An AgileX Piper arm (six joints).
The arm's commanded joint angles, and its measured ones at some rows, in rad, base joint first. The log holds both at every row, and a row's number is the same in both.
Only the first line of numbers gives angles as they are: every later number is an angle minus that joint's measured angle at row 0.
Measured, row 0:
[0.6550, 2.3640, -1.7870, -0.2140, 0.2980, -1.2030]
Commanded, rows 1 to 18:
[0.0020, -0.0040, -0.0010, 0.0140, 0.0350, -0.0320]
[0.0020, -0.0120, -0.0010, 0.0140, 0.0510, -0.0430]
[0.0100, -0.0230, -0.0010, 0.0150, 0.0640, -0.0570]
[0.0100, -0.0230, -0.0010, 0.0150, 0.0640, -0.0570]
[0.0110, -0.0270, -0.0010, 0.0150, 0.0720, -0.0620]
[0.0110, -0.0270, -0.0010, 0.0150, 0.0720, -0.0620]
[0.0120, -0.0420, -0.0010, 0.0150, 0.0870, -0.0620]
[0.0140, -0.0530, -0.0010, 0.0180, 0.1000, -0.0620]
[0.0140, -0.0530, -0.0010, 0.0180, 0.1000, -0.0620]
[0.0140, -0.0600, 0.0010, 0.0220, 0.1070, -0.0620]
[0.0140, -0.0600, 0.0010, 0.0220, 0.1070, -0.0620]
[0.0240, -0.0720, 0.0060, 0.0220, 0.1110, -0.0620]
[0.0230, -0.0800, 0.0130, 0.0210, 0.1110, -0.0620]
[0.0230, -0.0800, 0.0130, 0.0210, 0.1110, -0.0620]
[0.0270, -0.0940, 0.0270, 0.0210, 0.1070, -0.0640]
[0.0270, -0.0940, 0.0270, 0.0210, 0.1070, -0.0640]
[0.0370, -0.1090, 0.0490, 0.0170, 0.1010, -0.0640]
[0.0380, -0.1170, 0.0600, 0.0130, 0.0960, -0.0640]
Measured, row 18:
[0.0260, -0.0740, 0.0390, 0.0260, 0.1300, -0.0520]
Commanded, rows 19 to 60:
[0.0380, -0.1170, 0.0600, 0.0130, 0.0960, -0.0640]
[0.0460, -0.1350, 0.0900, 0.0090, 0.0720, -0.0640]
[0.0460, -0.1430, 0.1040, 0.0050, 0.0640, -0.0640]
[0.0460, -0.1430, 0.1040, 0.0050, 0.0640, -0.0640]
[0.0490, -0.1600, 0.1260, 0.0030, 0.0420, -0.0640]
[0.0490, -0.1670, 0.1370, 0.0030, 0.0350, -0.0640]
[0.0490, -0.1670, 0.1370, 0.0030, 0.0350, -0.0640]
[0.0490, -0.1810, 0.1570, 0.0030, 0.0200, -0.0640]
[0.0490, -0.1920, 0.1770, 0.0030, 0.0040, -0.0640]
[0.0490, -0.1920, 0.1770, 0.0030, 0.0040, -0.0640]
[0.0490, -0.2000, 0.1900, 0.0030, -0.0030, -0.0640]
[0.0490, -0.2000, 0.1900, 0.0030, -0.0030, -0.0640]
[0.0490, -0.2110, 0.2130, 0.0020, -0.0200, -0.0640]
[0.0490, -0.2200, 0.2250, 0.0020, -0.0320, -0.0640]
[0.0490, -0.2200, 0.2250, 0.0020, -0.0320, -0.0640]
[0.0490, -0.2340, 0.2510, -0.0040, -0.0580, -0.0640]
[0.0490, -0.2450, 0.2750, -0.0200, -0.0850, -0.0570]
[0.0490, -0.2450, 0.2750, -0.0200, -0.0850, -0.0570]
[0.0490, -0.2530, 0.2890, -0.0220, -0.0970, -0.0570]
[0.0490, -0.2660, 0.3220, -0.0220, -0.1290, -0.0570]
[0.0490, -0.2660, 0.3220, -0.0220, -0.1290, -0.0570]
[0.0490, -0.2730, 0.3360, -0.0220, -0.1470, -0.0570]
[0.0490, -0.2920, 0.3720, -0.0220, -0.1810, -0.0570]
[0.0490, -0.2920, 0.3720, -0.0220, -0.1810, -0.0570]
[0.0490, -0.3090, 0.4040, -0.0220, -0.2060, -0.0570]
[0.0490, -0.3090, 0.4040, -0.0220, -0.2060, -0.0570]
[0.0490, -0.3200, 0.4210, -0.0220, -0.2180, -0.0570]
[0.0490, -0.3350, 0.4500, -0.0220, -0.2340, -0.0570]
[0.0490, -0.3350, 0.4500, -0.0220, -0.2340, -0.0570]
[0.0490, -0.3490, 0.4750, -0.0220, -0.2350, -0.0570]
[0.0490, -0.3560, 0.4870, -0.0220, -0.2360, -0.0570]
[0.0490, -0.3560, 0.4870, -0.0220, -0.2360, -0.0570]
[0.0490, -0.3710, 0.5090, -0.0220, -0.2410, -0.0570]
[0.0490, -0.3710, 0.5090, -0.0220, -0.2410, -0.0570]
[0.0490, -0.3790, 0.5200, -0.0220, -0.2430, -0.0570]
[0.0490, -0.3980, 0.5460, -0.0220, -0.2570, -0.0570]
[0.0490, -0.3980, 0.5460, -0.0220, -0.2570, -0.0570]
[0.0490, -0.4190, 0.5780, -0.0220, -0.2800, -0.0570]
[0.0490, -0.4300, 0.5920, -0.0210, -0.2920, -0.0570]
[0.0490, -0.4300, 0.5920, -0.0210, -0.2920, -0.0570]
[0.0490, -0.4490, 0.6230, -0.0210, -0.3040, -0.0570]
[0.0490, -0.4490, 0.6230, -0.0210, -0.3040, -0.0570]
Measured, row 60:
[0.0510, -0.3950, 0.5960, -0.0120, -0.2160, -0.0540]
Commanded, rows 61 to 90:
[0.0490, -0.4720, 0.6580, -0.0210, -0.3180, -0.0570]
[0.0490, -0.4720, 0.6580, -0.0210, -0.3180, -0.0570]
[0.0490, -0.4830, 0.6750, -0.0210, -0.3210, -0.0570]
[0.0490, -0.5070, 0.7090, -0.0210, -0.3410, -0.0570]
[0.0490, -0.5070, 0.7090, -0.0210, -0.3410, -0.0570]
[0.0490, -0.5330, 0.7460, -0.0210, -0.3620, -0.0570]
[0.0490, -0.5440, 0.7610, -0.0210, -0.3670, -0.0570]
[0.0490, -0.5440, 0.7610, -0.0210, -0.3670, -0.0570]
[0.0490, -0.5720, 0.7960, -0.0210, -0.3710, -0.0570]
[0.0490, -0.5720, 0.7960, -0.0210, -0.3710, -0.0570]
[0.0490, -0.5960, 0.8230, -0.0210, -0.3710, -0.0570]
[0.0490, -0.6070, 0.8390, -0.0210, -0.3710, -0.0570]
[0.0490, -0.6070, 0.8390, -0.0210, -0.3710, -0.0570]
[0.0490, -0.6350, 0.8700, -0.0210, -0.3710, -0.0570]
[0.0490, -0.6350, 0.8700, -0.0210, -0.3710, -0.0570]
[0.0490, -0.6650, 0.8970, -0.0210, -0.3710, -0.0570]
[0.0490, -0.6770, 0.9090, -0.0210, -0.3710, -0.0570]
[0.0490, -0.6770, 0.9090, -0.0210, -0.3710, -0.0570]
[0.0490, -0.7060, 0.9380, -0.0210, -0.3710, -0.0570]
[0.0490, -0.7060, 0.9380, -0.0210, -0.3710, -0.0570]
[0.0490, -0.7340, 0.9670, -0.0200, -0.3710, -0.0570]
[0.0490, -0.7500, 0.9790, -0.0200, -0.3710, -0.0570]
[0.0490, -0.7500, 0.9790, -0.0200, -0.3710, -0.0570]
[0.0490, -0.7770, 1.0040, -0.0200, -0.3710, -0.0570]
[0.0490, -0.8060, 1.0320, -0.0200, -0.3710, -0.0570]
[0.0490, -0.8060, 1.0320, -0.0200, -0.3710, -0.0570]
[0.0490, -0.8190, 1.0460, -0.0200, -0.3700, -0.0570]
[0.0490, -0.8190, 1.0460, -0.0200, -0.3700, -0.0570]
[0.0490, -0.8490, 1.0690, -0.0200, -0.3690, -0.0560]
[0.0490, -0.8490, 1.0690, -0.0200, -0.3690, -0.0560]
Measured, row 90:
[0.0510, -0.7920, 1.0500, -0.0190, -0.2980, -0.0540]
